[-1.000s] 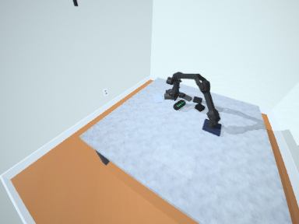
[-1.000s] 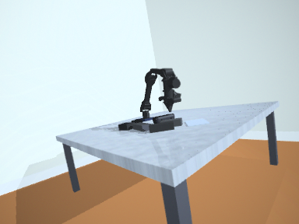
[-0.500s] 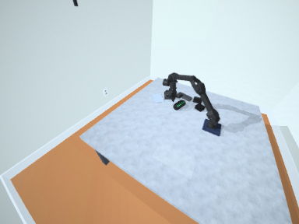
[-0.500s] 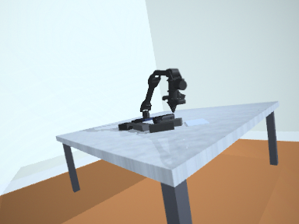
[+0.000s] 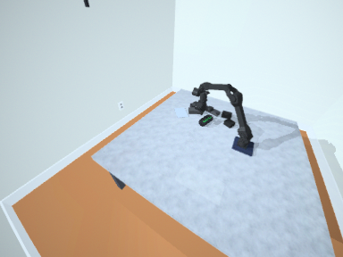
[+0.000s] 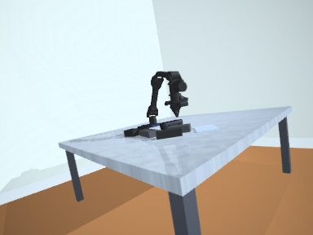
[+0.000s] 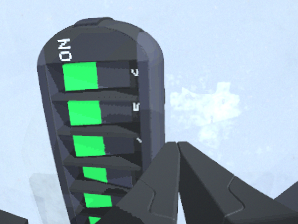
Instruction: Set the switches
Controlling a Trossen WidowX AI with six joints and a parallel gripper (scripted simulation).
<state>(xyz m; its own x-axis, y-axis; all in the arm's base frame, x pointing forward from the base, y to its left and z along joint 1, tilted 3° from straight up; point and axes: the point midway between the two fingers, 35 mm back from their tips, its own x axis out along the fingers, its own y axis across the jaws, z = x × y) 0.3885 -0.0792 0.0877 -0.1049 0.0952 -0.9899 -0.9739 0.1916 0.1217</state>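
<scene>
Right now the bar is 21 cm to the right of my gripper tip, 5 cm below it and 2 cm behind it. Round my gripper tip: white sheet: 21 cm ahead, 7 cm below, 1 cm to the right; then block: 12 cm ahead, 10 cm to the right, 5 cm below.
</scene>
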